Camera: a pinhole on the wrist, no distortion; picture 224 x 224 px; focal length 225.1 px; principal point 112.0 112.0 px. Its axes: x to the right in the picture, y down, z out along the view. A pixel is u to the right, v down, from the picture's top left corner.
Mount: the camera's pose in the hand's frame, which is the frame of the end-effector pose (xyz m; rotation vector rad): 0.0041 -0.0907 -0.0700 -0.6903 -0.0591 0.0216
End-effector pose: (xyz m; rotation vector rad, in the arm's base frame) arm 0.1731 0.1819 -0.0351 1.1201 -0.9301 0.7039
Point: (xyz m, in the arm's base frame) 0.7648 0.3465 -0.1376
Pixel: behind the camera
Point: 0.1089 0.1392 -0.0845
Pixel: 21 125
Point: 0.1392 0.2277 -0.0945
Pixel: outside the picture
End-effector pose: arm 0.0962 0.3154 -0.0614 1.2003 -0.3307 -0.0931
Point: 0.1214 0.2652 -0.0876
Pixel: 184 51
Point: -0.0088 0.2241 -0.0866
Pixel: 10 9
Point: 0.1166 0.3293 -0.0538
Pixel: 155 205
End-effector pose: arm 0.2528 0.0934 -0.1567 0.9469 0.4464 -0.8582
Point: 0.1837 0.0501 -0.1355
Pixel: 47 14
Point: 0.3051 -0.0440 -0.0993
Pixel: 172 71
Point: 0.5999 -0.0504 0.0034
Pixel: 205 183
